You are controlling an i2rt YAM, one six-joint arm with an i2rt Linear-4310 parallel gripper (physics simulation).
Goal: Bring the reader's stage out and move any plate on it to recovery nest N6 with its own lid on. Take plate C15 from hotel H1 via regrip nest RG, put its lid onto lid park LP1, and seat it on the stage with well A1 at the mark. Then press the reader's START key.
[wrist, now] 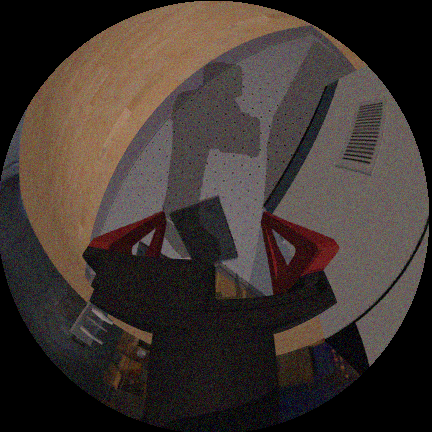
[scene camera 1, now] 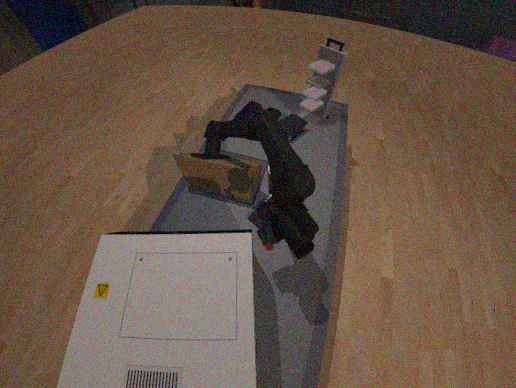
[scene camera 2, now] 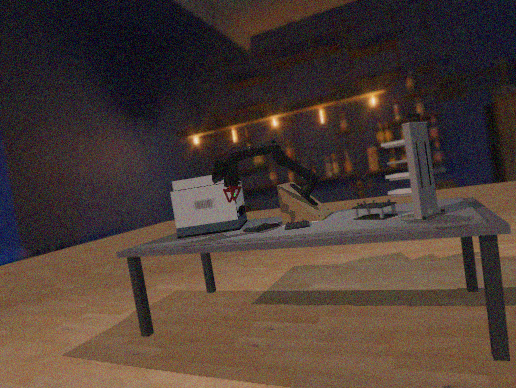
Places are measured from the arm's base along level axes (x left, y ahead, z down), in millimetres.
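Pixels of known places: gripper, fingertip midpoint: (wrist: pixel 213 216) (scene camera 1: pixel 284 239) (scene camera 2: pixel 232 201); arm's base, link origin: (scene camera 1: pixel 211 157) (scene camera 2: pixel 303 195).
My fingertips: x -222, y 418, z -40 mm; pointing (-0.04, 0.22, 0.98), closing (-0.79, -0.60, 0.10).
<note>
For each thing: its top centre in the pictures, then the offset to it from my fingertips. "spot": a spot on its surface instead.
- reader, top centre: (scene camera 1: pixel 161 306) (scene camera 2: pixel 207 176) dx -289, dy -176, dz -161 mm
- flat dark square pad, surface spot: (wrist: pixel 200 222) spot: dx +90, dy -43, dz +157 mm
My gripper (scene camera 2: pixel 232 193) (wrist: pixel 213 216) is open and empty, with red fingers, high above the bench beside the reader. The reader (scene camera 1: pixel 175 295) (scene camera 2: pixel 202 210) (wrist: pixel 320 200) is a large white box with a dark base; its stage and START key do not show clearly. A flat dark square pad (wrist: pixel 200 222) lies below the fingers in the wrist view; I cannot tell which station it is. The hotel (scene camera 1: pixel 336 75) (scene camera 2: pixel 420 172) is an upright grey tower at the far end, holding pale plates on its shelves. Plate C15's label cannot be read. Nests RG, N6 and LP1 cannot be told apart.
The arm stands at a wood-coloured wedge (scene camera 1: pixel 215 177) (scene camera 2: pixel 297 202). A low rack on legs (scene camera 2: pixel 382 205) stands near the hotel. Two flat dark pads (scene camera 2: pixel 262 227) (scene camera 2: pixel 298 225) lie between the reader and wedge. The grey bench (scene camera 1: pixel 332 165) (scene camera 2: pixel 325 240) has a raised rim.
</note>
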